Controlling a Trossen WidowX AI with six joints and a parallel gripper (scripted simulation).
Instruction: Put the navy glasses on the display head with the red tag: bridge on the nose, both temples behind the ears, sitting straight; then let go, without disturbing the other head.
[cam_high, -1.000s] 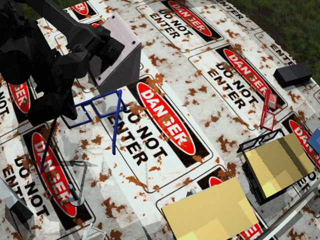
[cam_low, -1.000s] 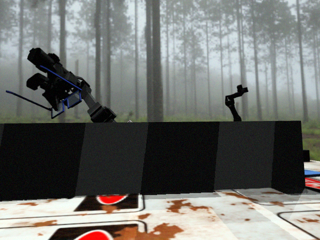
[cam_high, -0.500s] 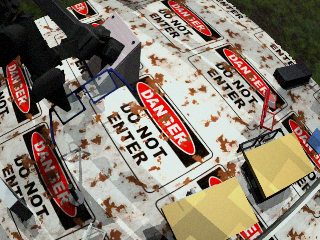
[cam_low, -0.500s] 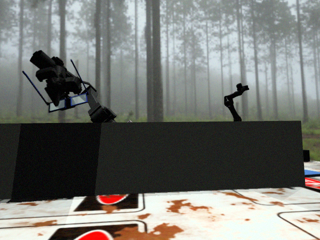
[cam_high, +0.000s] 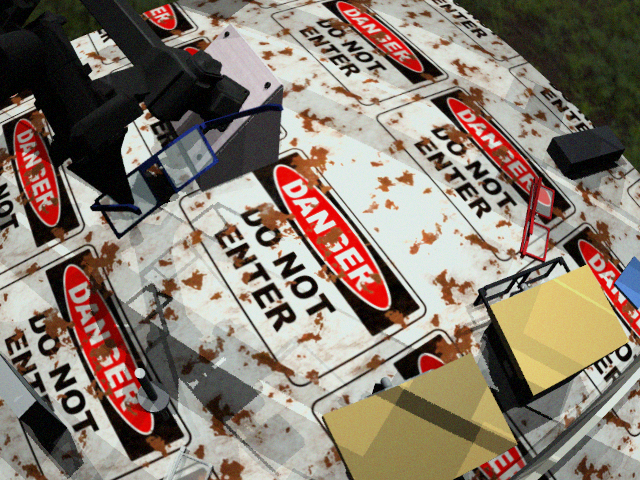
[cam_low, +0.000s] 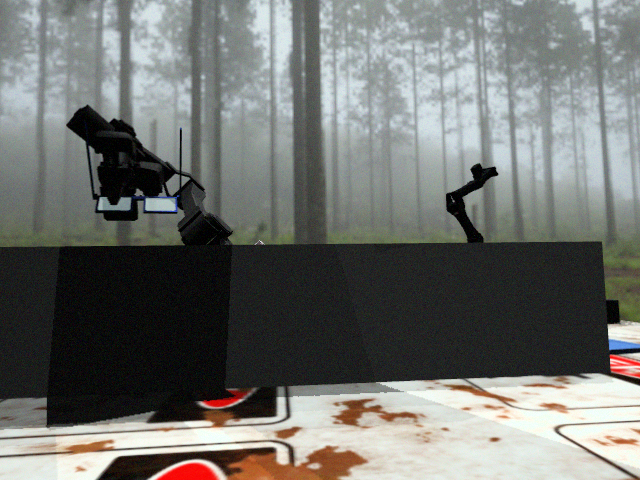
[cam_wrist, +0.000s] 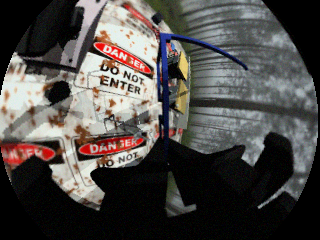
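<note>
The display head lies 31 cm ahead of my gripper tip, 11 cm to the left of it and 15 cm below it. Round my gripper tip: dark block: 20 cm ahead, 72 cm to the left, 19 cm below; then metal peg: 10 cm ahead, 8 cm to the right, 18 cm below; then blue tag: 42 cm ahead, 57 cm to the left, 21 cm below.
</note>
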